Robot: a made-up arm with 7 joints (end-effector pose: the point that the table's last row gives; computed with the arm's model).
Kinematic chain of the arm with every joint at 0, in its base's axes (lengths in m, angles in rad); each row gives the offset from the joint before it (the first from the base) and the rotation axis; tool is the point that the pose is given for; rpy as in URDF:
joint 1: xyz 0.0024 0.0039 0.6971 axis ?
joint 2: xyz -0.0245 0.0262 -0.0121 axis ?
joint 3: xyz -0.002 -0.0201 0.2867 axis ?
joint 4: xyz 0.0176 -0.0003 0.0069 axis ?
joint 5: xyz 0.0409 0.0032 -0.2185 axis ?
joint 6: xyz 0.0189 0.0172 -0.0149 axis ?
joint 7: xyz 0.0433 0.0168 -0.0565 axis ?
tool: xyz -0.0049 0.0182 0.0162 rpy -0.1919 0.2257 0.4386
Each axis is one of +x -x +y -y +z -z.
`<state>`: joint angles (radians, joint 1 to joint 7).
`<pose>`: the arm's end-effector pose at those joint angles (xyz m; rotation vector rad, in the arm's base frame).
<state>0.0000 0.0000 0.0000 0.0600 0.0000 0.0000 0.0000</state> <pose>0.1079 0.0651 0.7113 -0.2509 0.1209 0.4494</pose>
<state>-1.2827 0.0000 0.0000 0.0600 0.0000 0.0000 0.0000</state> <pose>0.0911 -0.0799 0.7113 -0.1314 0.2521 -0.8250</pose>
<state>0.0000 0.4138 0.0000 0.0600 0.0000 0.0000 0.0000</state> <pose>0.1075 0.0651 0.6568 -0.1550 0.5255 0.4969</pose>
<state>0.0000 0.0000 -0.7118 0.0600 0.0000 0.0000 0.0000</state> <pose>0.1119 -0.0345 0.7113 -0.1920 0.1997 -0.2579</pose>
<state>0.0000 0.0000 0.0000 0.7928 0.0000 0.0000 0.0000</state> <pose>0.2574 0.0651 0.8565 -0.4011 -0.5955 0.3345</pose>
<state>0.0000 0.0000 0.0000 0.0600 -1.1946 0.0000 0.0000</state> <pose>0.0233 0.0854 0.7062 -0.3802 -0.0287 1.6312</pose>
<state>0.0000 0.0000 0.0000 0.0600 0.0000 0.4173 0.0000</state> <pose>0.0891 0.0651 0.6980 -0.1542 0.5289 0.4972</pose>
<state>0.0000 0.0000 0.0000 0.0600 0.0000 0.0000 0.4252</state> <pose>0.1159 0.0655 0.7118 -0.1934 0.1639 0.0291</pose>
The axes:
joint 1: +z
joint 2: +y
joint 3: +z
joint 4: -y
joint 5: -z
joint 6: +y
joint 7: -z

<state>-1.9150 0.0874 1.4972 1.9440 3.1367 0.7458 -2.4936</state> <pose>0.2524 -0.1325 1.1003 -0.2904 -2.4499 -0.5508</pose>
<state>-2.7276 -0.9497 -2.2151 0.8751 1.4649 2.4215 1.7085</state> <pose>0.1303 0.3121 0.7122 1.0884 -2.8124 -0.3169</pose>
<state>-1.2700 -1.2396 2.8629 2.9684 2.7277 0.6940 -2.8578</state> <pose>-0.1352 0.5796 0.8379 1.4670 -2.2992 1.2695</pose>
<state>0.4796 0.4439 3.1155 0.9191 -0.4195 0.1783 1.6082</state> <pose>-0.1631 -0.1424 0.9902 1.0670 0.6650 2.5515</pose>
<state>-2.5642 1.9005 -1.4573 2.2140 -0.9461 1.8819 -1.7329</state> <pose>-0.4362 -0.0368 0.5242 2.6343 0.6491 -0.0156</pose>
